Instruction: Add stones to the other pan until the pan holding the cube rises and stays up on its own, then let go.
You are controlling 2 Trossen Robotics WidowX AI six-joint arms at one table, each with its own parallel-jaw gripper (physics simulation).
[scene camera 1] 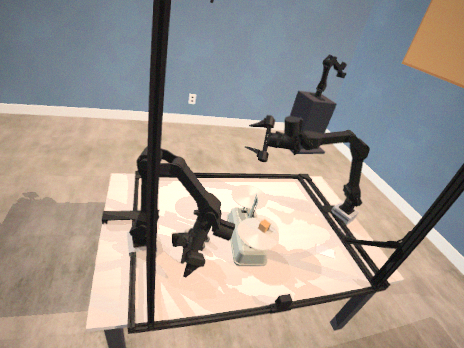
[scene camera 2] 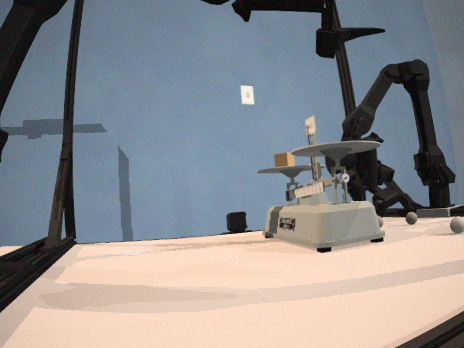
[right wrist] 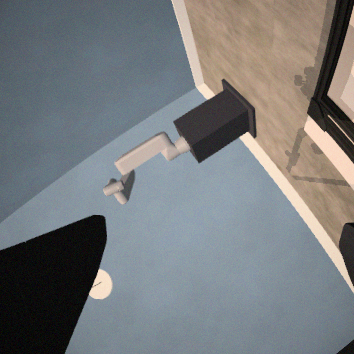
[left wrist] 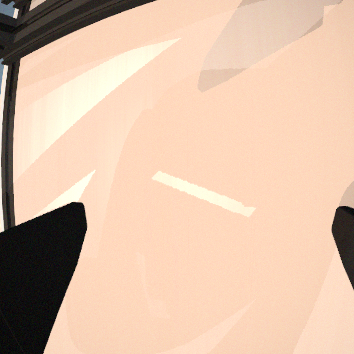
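Pixels of known places: left gripper, between the fingertips: point(scene camera 1: 183, 270) point(left wrist: 215, 218); right gripper, between the fingertips: point(scene camera 1: 246, 136) point(right wrist: 230, 233); left arm's base, origin of its link: point(scene camera 1: 141, 239) point(scene camera 2: 440, 207); right arm's base, origin of its link: point(scene camera 1: 346, 209).
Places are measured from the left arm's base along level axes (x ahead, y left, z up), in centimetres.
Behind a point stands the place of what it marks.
A grey-green two-pan balance point(scene camera 1: 250, 259) @(x 37.1, y -18.1, z 1.4 cm) point(scene camera 2: 345, 220) @(x 45.7, y 6.5, z 2.1 cm) stands near the table's middle. An orange cube point(scene camera 1: 264, 226) @(x 40.7, y -14.7, z 15.0 cm) point(scene camera 2: 284, 160) @(x 42.6, y -12.1, z 13.7 cm) rests on one pan point(scene camera 1: 250, 239) @(x 34.7, y -17.2, z 12.2 cm) point(scene camera 2: 267, 171) @(x 43.4, y -17.5, z 12.1 cm), which sits lower in scene camera 2. The other pan point(scene camera 2: 350, 147) @(x 42.8, y 6.2, z 13.3 cm) is higher, and no stone shows above its rim. Grey round stones point(scene camera 2: 411, 218) @(x 19.2, y 2.2, z -0.7 cm) point(scene camera 2: 457, 225) @(x 30.5, y 18.3, z -0.7 cm) lie on the table at the right in scene camera 2; another is partly hidden behind the balance. My left gripper point(left wrist: 215, 218) @(x 12.2, y -16.0, z -0.1 cm) is open and empty above the table, beside the balance. My right gripper point(scene camera 1: 248, 136) @(x 44.5, y 19.6, z 32.6 cm) point(right wrist: 230, 233) @(x 44.5, y 19.6, z 32.6 cm) is open and empty, raised high beyond the balance.
A black frame point(scene camera 1: 250, 311) @(x 30.6, y -35.0, z -2.7 cm) runs around the table, with upright posts point(scene camera 1: 158, 125) @(x -0.7, y -32.3, z 62.7 cm) at its corners. A small black box point(scene camera 1: 284, 301) @(x 40.5, y -37.4, z 3.1 cm) point(scene camera 2: 236, 221) @(x 42.3, y -35.2, z 1.0 cm) sits on the front rail in scene camera 1. A dark pedestal point(scene camera 1: 314, 112) point(right wrist: 215, 125) with a small arm stands beyond the table.
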